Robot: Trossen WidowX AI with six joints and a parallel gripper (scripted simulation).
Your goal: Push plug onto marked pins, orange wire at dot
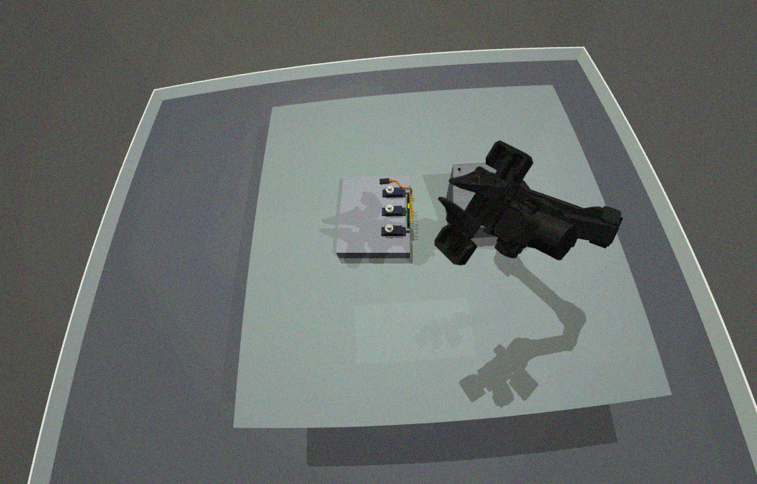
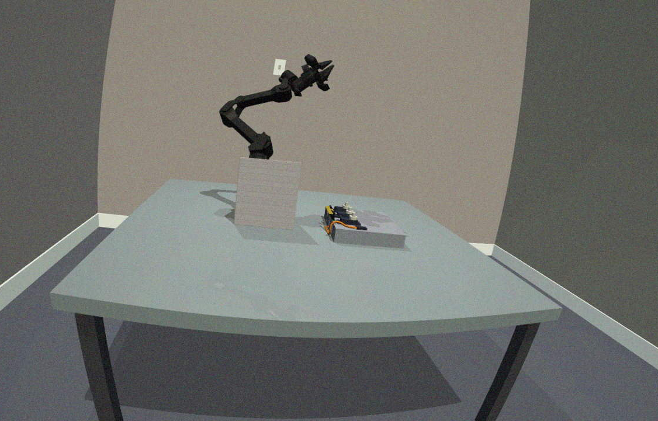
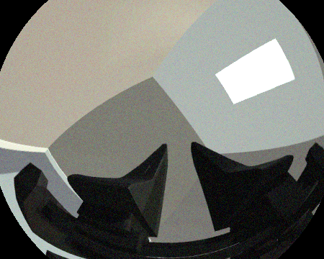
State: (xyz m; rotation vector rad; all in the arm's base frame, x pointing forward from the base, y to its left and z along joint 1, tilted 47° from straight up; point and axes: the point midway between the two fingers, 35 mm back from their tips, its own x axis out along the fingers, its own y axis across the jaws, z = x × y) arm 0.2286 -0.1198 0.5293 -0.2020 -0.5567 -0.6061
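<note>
My gripper tip is 57 cm above the yellow band and 33 cm to the left of it. From my gripper tip the other things lie so: grey printed holder: 62 cm below, 34 cm to the right, 16 cm ahead.
</note>
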